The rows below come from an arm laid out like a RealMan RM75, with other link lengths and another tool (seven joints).
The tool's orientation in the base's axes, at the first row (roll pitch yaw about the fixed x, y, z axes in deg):
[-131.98 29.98 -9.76]
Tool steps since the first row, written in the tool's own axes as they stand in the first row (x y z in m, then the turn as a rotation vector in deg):
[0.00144 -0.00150 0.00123 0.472 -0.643 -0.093]
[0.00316 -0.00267 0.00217 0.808 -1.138 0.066]
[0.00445 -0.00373 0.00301 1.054 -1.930 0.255]
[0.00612 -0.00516 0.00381 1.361 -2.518 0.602]
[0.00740 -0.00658 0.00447 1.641 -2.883 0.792]
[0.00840 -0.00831 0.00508 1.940 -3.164 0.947]
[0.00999 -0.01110 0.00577 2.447 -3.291 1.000]
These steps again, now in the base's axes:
[0.00170 0.00165 -0.00047 0.730 0.241 0.232]
[0.00354 0.00284 -0.00112 1.222 0.612 0.291]
[0.00498 0.00395 -0.00157 1.773 1.197 0.568]
[0.00692 0.00518 -0.00194 2.247 1.777 0.593]
[0.00856 0.00636 -0.00205 2.622 2.103 0.578]
[0.01012 0.00773 -0.00179 2.981 2.349 0.519]
[0.01268 0.00971 -0.00119 3.463 2.392 0.317]

